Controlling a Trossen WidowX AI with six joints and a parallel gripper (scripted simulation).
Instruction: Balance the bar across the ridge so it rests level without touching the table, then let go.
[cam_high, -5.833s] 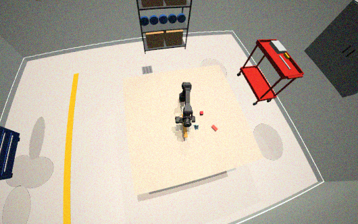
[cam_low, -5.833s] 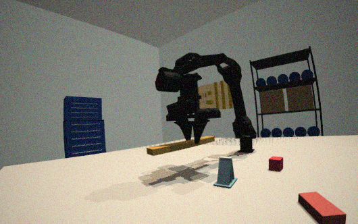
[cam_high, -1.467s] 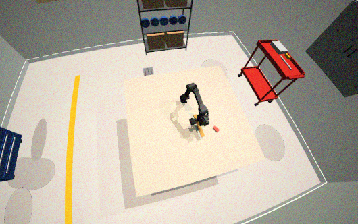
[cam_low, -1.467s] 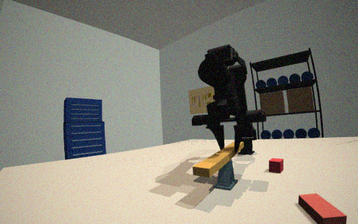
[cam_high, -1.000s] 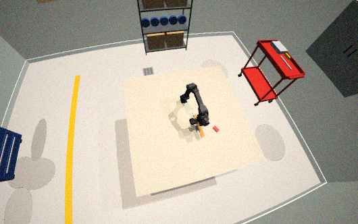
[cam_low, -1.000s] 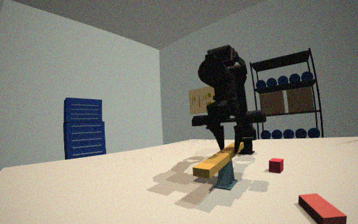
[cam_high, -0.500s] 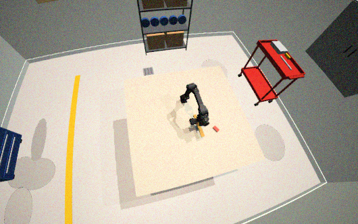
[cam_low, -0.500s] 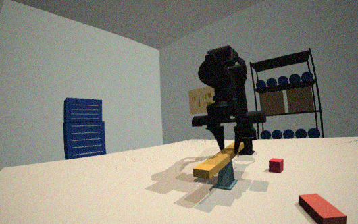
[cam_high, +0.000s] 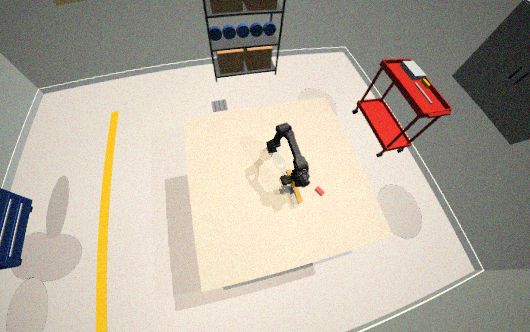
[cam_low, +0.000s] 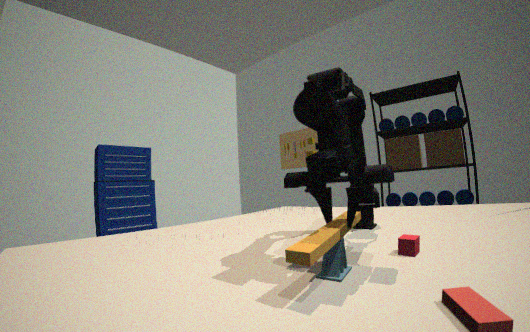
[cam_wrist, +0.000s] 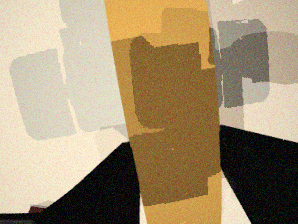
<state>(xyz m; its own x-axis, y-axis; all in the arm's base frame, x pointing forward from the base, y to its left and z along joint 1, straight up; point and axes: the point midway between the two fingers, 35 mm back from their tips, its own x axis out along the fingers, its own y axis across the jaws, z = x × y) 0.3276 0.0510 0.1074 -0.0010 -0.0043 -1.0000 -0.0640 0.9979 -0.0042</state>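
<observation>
Now: the orange bar 3 cm ahead of my gripper tip. From my gripper tip the other things lie so: red cube (11 cm behind, 10 cm to the left, 6 cm below); then flat red block (9 cm ahead, 19 cm to the left, 6 cm below).
</observation>
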